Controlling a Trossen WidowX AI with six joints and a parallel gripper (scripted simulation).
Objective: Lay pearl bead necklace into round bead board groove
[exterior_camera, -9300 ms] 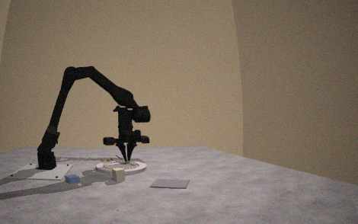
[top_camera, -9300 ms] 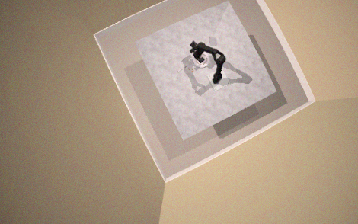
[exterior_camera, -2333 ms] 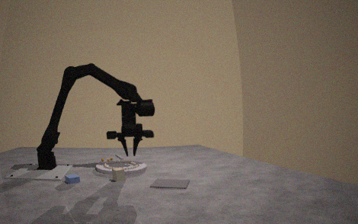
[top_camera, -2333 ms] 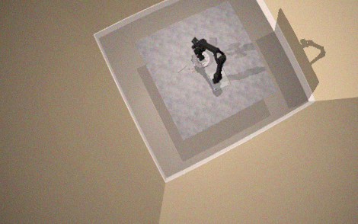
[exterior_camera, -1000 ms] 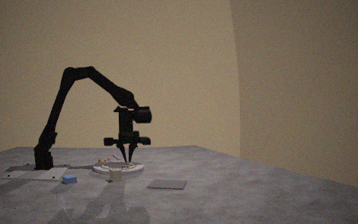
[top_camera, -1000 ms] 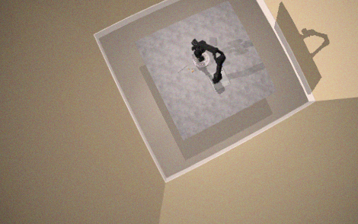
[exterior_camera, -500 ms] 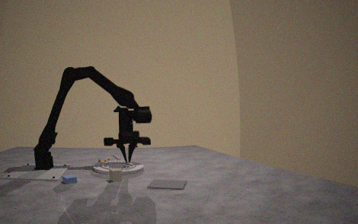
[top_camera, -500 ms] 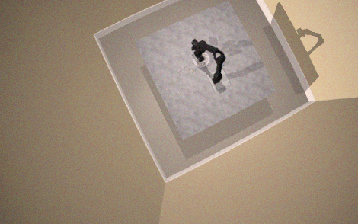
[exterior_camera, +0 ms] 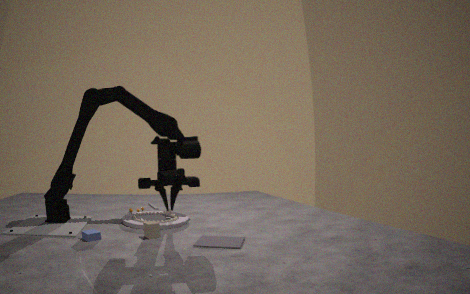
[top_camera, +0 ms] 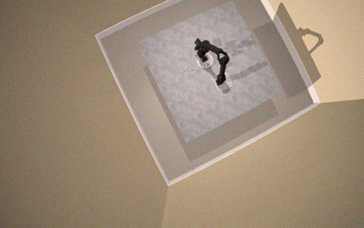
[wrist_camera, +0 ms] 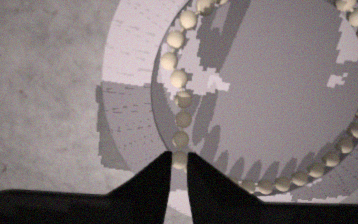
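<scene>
Now: the round bead board 5 cm behind my gripper tip, 4 cm to the right of it and 2 cm below it. Also, from my gripper tip: flat grey plate (11 cm ahead, 27 cm to the right, 2 cm below); then cream cube (5 cm behind, 21 cm to the right, 1 cm below); then blue block (19 cm behind, 25 cm to the right, 2 cm below).
</scene>
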